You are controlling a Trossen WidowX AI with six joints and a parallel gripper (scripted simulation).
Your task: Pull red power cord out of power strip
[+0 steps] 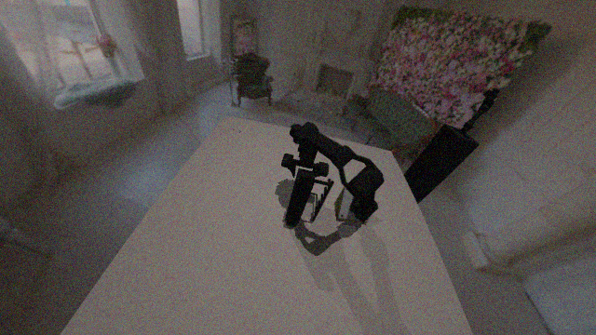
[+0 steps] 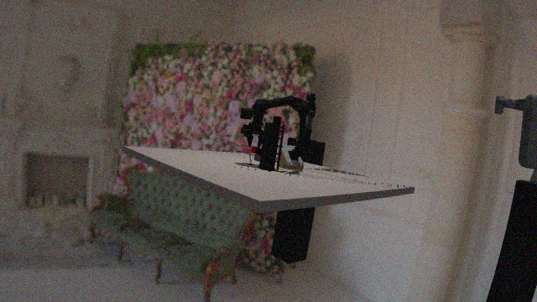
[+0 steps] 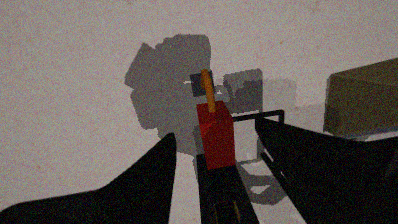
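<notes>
My gripper tip is 30 mm to the right of the red plug and 10 mm above it.
</notes>
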